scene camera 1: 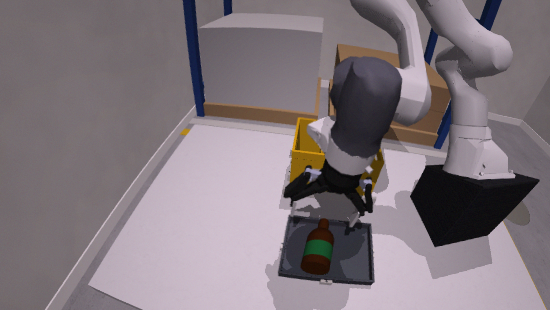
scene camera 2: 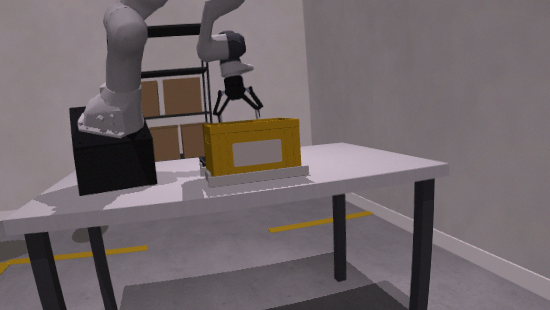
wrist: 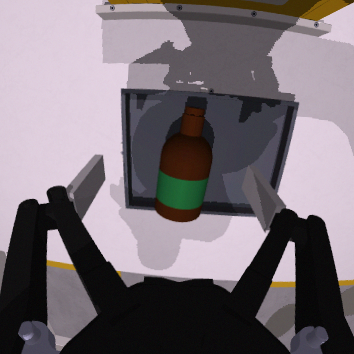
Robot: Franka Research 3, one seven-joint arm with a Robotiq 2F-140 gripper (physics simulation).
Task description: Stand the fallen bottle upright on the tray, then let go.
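The brown bottle (scene camera 1: 318, 248) (wrist: 182, 192) with a green label lies on its side in the left part of the dark grey tray (scene camera 1: 352, 262) (wrist: 235, 150). In the wrist view its neck points up the picture, towards the crate, and its base lies near the tray's lower rim. My gripper (scene camera 1: 326, 215) (scene camera 2: 239, 117) (wrist: 175, 171) is open and empty above the tray, pointing down. In the wrist view its fingers stand wide on either side of the bottle, apart from it. The bottle does not show in the second scene view, where the crate stands in front.
A yellow crate (scene camera 1: 306, 162) (scene camera 2: 220, 150) stands behind the tray, beyond its neck-side rim, with a pale rail (scene camera 2: 260, 177) (wrist: 215, 16) along its foot. The black robot pedestal (scene camera 1: 465, 210) (scene camera 2: 115, 167) stands to the right in the first scene view. Large boxes stand farther back.
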